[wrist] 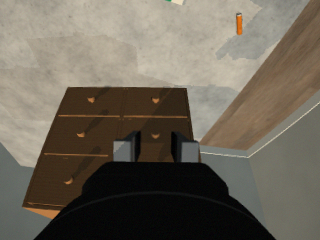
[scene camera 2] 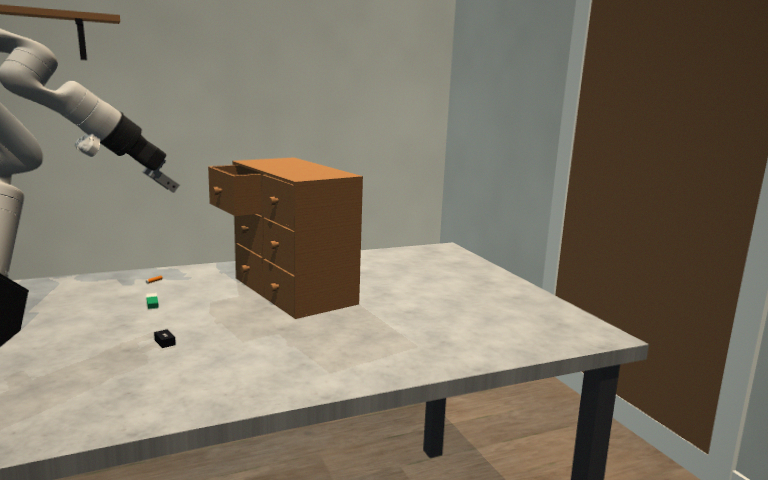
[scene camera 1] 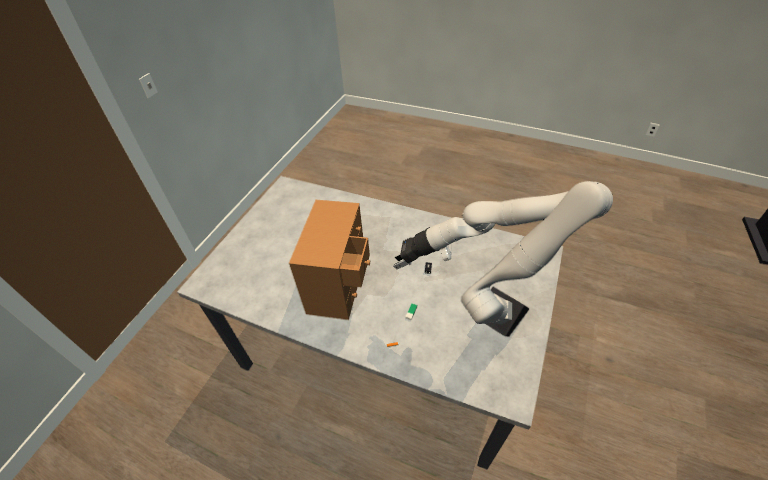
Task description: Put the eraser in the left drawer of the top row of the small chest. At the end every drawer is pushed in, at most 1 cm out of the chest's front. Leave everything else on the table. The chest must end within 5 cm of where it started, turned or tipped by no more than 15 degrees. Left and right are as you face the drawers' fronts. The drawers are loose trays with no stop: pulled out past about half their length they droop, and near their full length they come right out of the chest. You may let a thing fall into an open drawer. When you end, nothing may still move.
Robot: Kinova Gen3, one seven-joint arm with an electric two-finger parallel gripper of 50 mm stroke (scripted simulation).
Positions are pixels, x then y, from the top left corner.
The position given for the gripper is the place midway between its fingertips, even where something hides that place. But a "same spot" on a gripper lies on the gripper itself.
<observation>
gripper: wrist; scene camera 2 173,187; scene camera 1
wooden chest: wrist; scene camera 2 327,202; scene camera 1
same spot on wooden chest: (wrist: 50,212) = (scene camera 1: 349,210)
same spot on gripper: (wrist: 182,149) = (scene camera 1: 410,262)
</observation>
